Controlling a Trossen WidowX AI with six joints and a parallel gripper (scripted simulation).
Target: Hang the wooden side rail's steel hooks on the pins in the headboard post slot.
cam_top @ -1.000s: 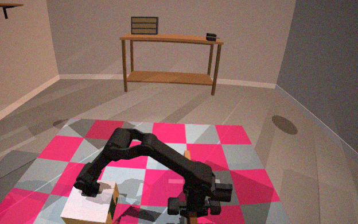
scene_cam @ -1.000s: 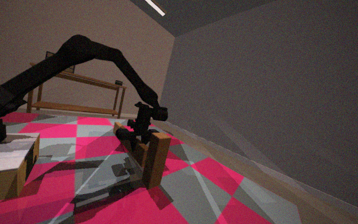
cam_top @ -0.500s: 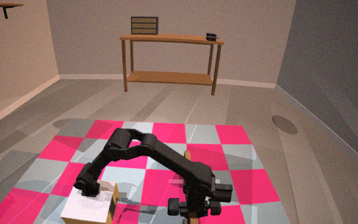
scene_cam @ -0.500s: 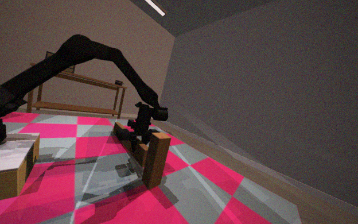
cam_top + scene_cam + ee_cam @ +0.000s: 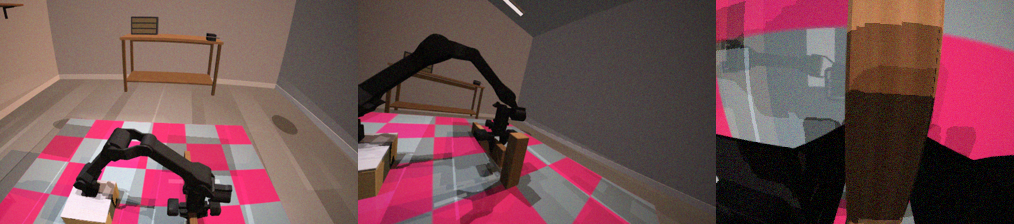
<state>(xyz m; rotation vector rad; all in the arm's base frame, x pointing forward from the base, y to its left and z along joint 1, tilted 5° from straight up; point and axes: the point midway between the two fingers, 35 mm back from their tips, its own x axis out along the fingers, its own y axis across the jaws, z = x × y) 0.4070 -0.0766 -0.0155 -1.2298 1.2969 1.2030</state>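
Now: gripper tip 140 mm to the left of the wooden headboard post and 40 mm below it.
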